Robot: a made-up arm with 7 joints.
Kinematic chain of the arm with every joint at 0, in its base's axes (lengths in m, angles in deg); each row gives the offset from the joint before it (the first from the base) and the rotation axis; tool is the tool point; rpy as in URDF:
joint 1: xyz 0 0 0.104 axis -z
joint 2: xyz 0 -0.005 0.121 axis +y
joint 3: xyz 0 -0.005 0.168 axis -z
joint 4: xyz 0 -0.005 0.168 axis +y
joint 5: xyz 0 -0.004 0.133 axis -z
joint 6: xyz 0 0 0.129 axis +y
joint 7: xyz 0 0 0.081 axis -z
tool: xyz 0 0 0 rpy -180 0 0
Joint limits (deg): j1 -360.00..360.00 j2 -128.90..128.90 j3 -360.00..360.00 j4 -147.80..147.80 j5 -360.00..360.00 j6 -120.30..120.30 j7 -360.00..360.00
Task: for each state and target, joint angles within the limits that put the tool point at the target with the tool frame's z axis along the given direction. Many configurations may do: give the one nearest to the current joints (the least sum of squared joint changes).
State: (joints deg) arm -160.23 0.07 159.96 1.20 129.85 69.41 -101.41
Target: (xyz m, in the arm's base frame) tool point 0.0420 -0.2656 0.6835 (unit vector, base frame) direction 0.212 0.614 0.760
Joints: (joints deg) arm -140.39 -26.85 120.59 -36.45 124.63 108.48 -101.41
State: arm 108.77 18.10 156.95 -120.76 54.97 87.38 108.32
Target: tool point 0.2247 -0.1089 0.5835 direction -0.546 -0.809 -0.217
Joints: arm 88.54 -0.98 136.78 -89.60 76.35 100.78 108.32
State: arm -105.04 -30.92 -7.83 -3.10 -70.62 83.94 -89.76
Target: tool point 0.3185 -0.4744 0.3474 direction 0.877 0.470 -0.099
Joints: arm -129.11 -74.56 -9.83 -10.44 -73.55 102.07 -89.76
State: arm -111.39 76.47 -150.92 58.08 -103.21 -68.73 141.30
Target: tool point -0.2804 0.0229 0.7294 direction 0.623 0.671 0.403
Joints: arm -150.37 30.10 -144.34 18.81 -106.19 -99.40 141.30
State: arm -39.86 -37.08 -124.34 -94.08 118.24 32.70 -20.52
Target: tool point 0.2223 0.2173 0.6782 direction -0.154 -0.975 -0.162
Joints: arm -64.54 1.12 -147.68 -65.60 97.91 48.41 -20.52
